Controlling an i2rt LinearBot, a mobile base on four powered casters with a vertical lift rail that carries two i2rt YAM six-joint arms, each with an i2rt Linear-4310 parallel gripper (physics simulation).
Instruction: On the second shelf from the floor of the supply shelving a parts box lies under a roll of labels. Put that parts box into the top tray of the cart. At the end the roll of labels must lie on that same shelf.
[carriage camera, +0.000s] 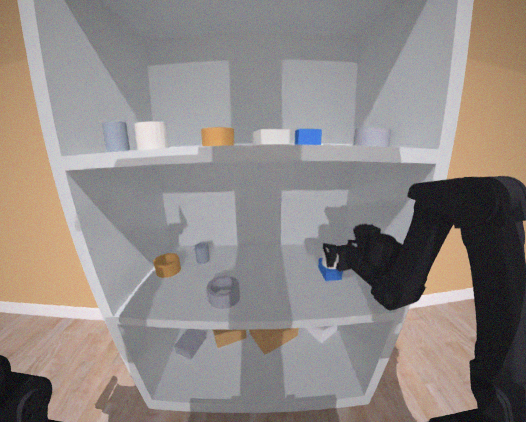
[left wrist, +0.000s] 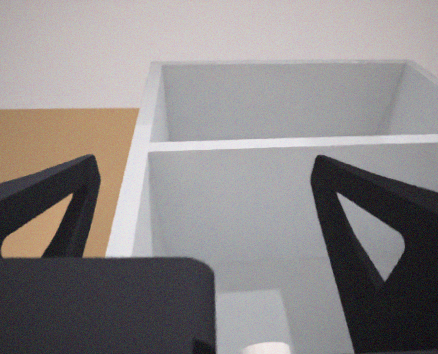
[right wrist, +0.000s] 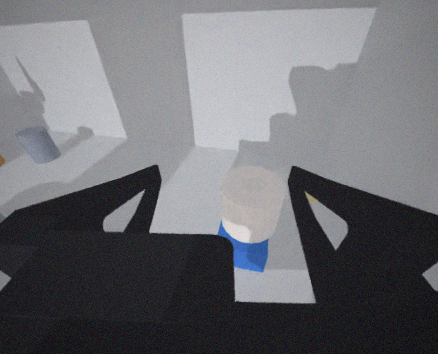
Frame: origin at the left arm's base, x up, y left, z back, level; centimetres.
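Where they show: left gripper, fingertip midpoint: (left wrist: 207, 167); right gripper, fingertip midpoint: (carriage camera: 335, 243) (right wrist: 224, 173).
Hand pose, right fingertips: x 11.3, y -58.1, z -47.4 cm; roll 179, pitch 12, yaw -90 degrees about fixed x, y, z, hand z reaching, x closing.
Observation:
After its pixels a point has its place.
The blue parts box (carriage camera: 331, 274) @[x -1.6, y -58.6, z -48.7 cm] (right wrist: 251, 256) @[x -1.1, y -61.0, z -48.8 cm] sits on the second shelf (carriage camera: 270, 300) @[x -4.3, y -36.9, z -40.2 cm] of the supply shelving (carriage camera: 54, 210), at the right. The whitish roll of labels (right wrist: 254, 202) @[x 5.7, y -60.5, z -50.6 cm] stands upright on top of the box; in the carriage view the fingers partly cover it. My right gripper (carriage camera: 335, 254) (right wrist: 224, 173) @[x 11.3, y -58.1, z -47.4 cm] is open and empty. Its fingertips are spread at the roll's height, with the roll nearer the right finger in the right wrist view. My left gripper (left wrist: 207, 167) @[x 44.2, y -0.8, z -2.7 cm] is open and empty, in front of the upper shelving. The cart does not show.
On the second shelf stand an orange ring (carriage camera: 166, 265) @[x 0.7, y 0.4, z -52.3 cm], a small grey-blue cylinder (carriage camera: 202, 253) @[x 0.4, y -10.7, z -61.6 cm] (right wrist: 39, 145) @[x 0.0, y -12.1, z -62.8 cm] and a grey ring (carriage camera: 223, 296) @[x 0.3, y -23.1, z -37.1 cm]. The shelf above holds several cylinders and boxes, including a blue box (carriage camera: 308, 137) @[x 43.2, y -47.1, z -45.8 cm]. Boxes lie below. The shelving's right side wall is near my right arm.

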